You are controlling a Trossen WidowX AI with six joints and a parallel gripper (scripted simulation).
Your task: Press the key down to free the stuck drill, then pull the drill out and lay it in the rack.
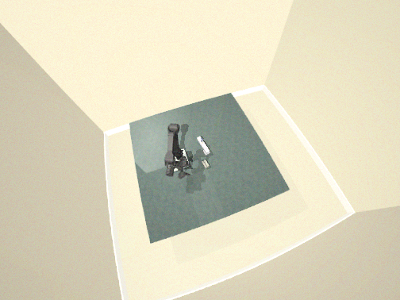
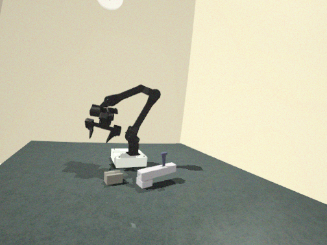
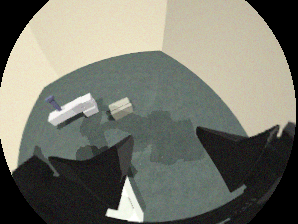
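Right now my gripper tip is 23 cm to the right of the key, 23 cm short of it and 4 cm above it. The rest, counted from my gripper tip: yellow drill: 23 cm ahead, 18 cm to the left, 9 cm below; grey slatted rack: 16 cm ahead, 12 cm below, 3 cm to the left; fixture: 23 cm ahead, 20 cm to the left, 9 cm below.
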